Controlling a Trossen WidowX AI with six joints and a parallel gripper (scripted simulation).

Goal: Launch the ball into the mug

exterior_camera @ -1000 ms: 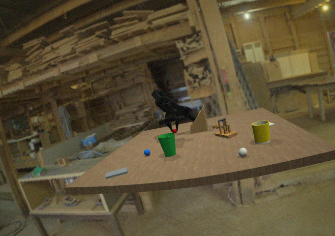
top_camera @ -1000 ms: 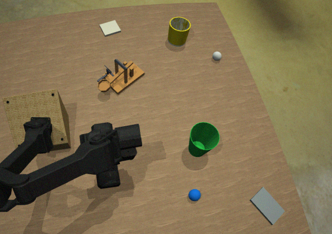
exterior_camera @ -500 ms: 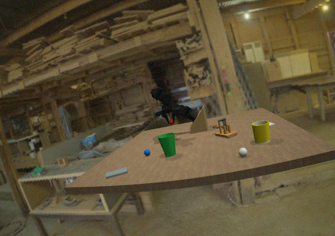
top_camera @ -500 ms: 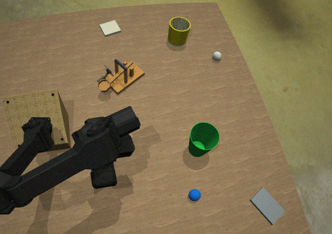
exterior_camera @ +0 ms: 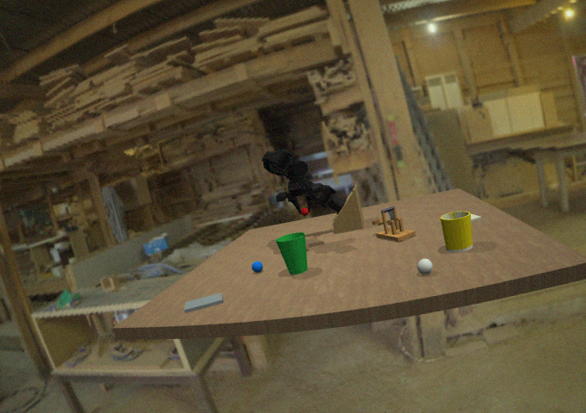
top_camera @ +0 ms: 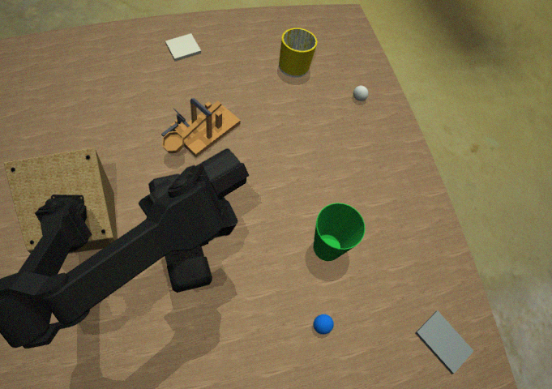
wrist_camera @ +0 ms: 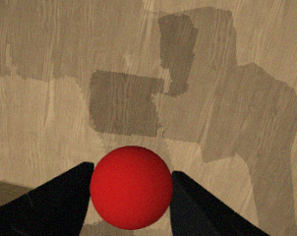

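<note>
Now: gripper tip 2 cm short of the wooden catapult, 32 cm to the right of it and 9 cm above it. The rest, counted from my gripper tip: green cup (30 cm ahead, 4 cm to the left, 11 cm below); then red ball (1 cm above); then blue ball (26 cm ahead, 13 cm to the right, 12 cm below).
</note>
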